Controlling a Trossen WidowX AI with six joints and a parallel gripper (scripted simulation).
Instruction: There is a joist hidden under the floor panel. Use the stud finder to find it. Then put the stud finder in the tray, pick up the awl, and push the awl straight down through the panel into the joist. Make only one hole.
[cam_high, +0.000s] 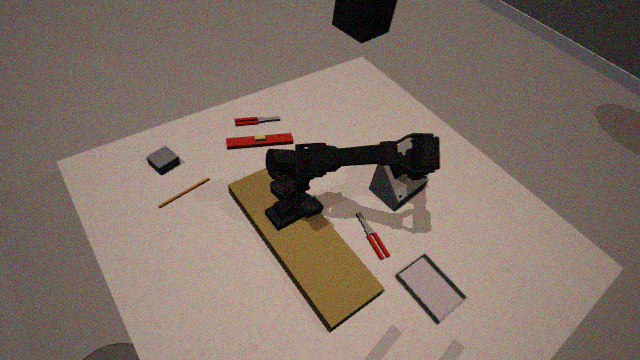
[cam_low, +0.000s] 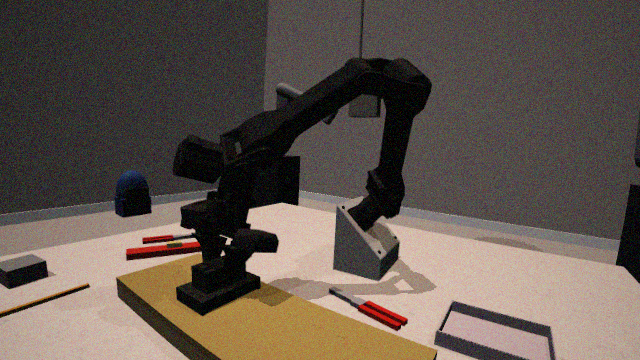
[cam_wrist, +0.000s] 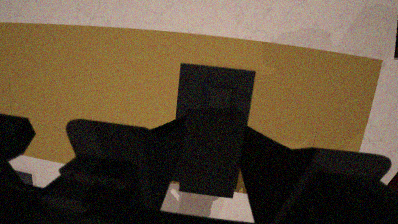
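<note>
Right now the grey tray is 170 mm behind my gripper tip, 420 mm to the left of it and 50 mm below it. The rest, counted from my gripper tip: stud finder (10 mm ahead, 20 mm above); pencil (180 mm ahead, 270 mm to the right, 60 mm below); awl (170 mm behind, 140 mm to the right, 60 mm below).
</note>
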